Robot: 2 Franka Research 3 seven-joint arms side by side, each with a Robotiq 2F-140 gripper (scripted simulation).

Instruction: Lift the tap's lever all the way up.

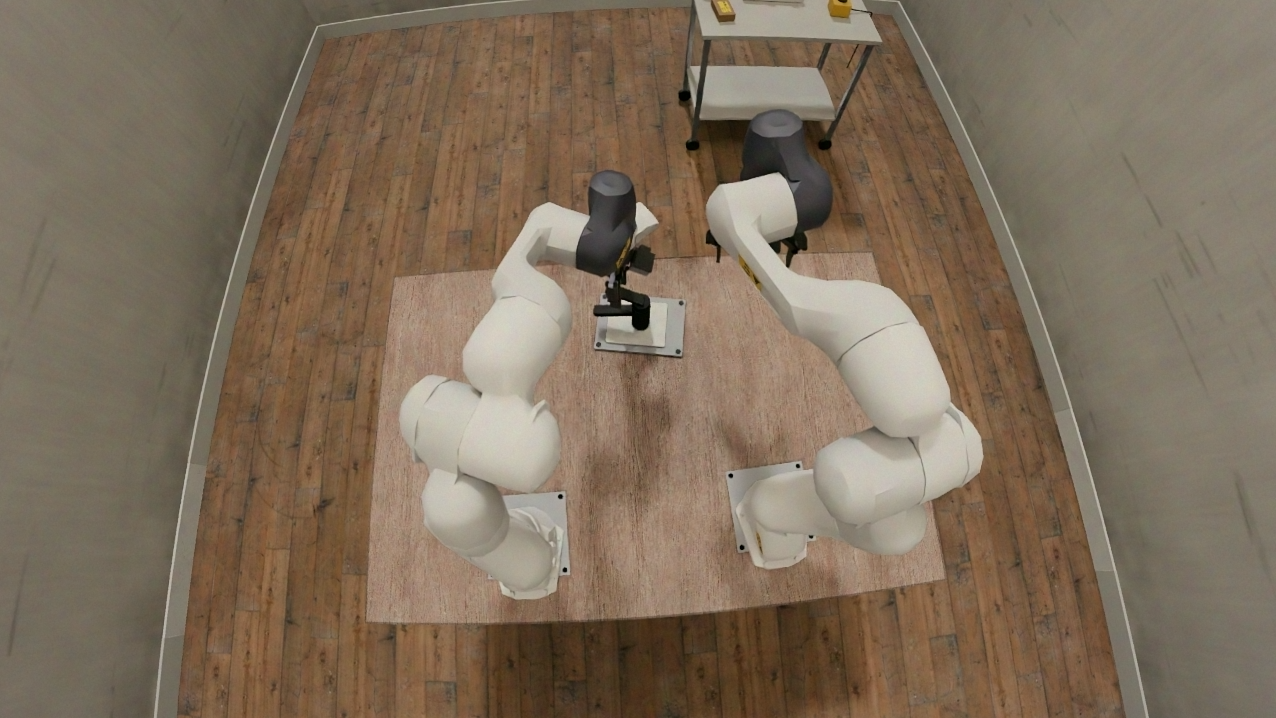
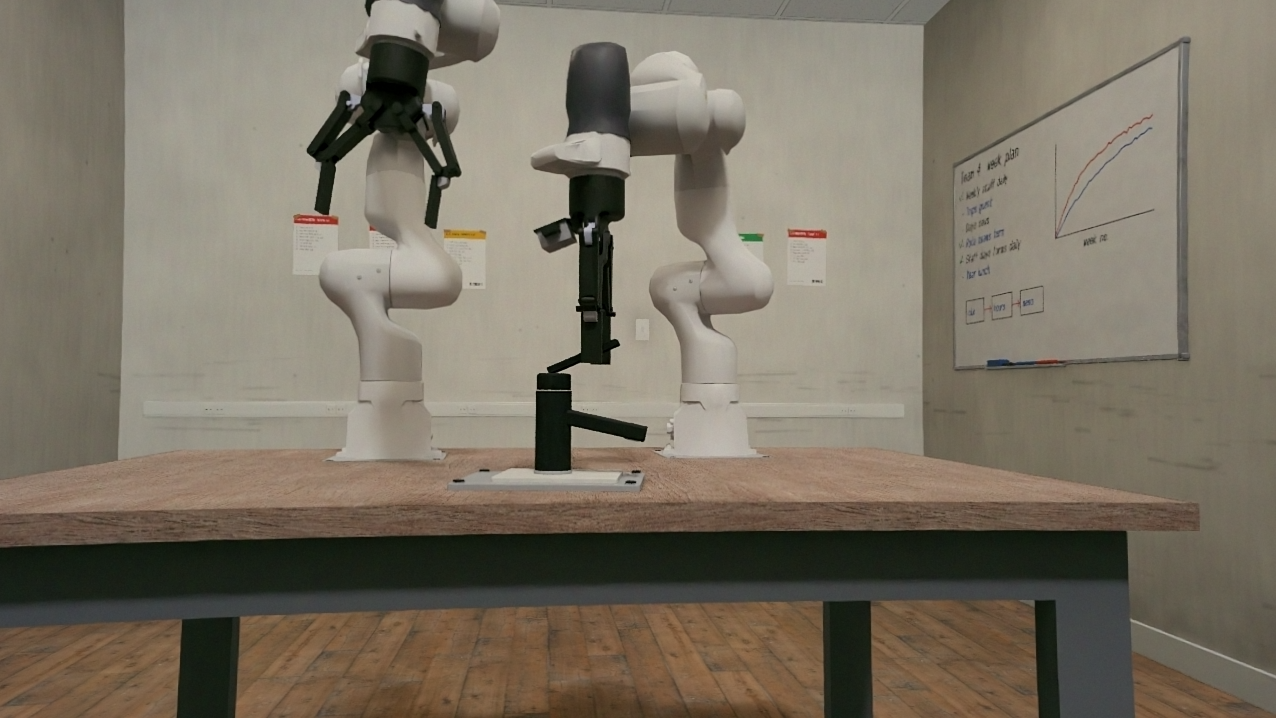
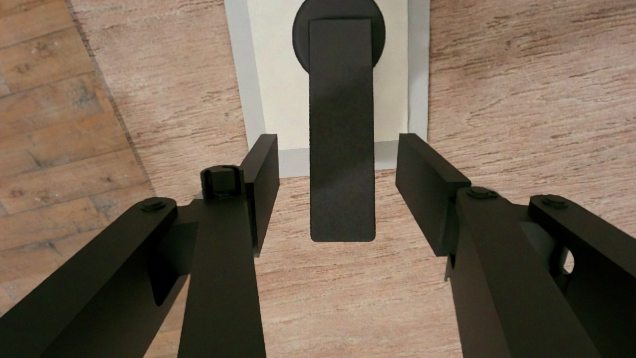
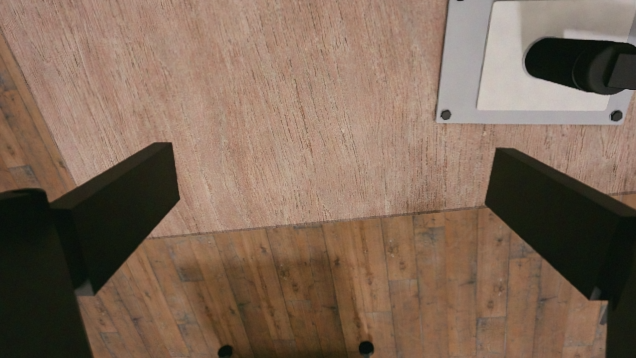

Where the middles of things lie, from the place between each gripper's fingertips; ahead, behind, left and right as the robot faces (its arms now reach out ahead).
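The flat lever (image 3: 341, 106) has my left gripper (image 2: 596, 363) 1 cm past it, 2 cm to the left of it and 2 cm above it. Going by their middles, of the things named here the flat lever is the nearest to my left gripper. The black tap (image 2: 554, 416) is 7 cm below my left hand, 3 cm to the right of it and 1 cm behind it, and the grey base plate (image 2: 480, 480) is 18 cm below that same left hand, 5 cm to the right of it and 2 cm behind it.
As for the flat lever and my right gripper (image 2: 375, 219), the gripper is 4 cm short of the lever, 27 cm to the right of it and 19 cm above it. By its middle, the flat lever is nearer to my left gripper than to my right gripper. Measured from my right hand, the black tap is 3 cm ahead, 26 cm to the left and 24 cm below. The grey base plate is 3 cm ahead of my right hand too, but 23 cm to the left of it and 35 cm below it.
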